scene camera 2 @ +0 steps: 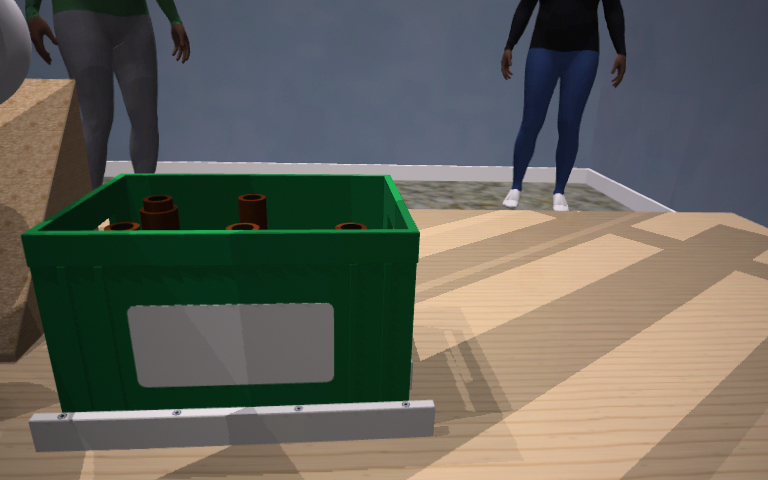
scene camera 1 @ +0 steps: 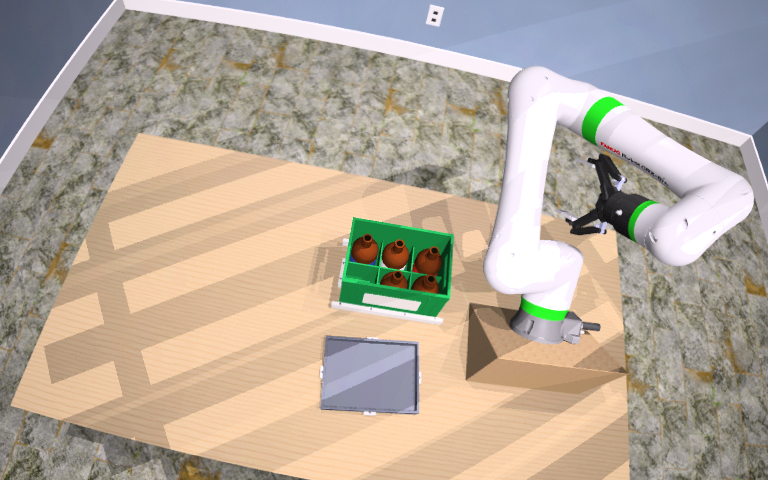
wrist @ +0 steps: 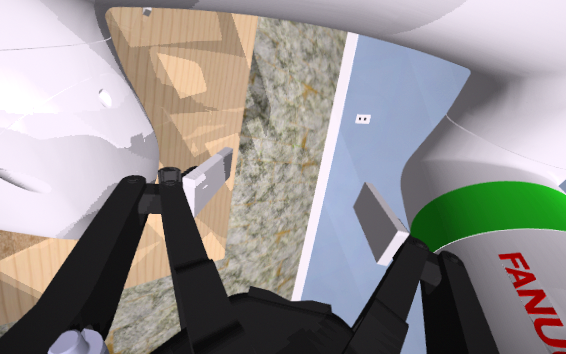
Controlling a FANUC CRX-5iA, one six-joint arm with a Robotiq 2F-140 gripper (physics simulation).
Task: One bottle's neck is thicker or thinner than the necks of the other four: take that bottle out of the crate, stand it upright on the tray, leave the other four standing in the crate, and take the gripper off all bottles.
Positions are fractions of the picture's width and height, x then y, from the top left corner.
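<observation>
My gripper shows in scene camera 1 (0.74,0.39). I can see my gripper in the wrist view (0.52,0.50) too, while in scene camera 2 it is out of frame.
</observation>
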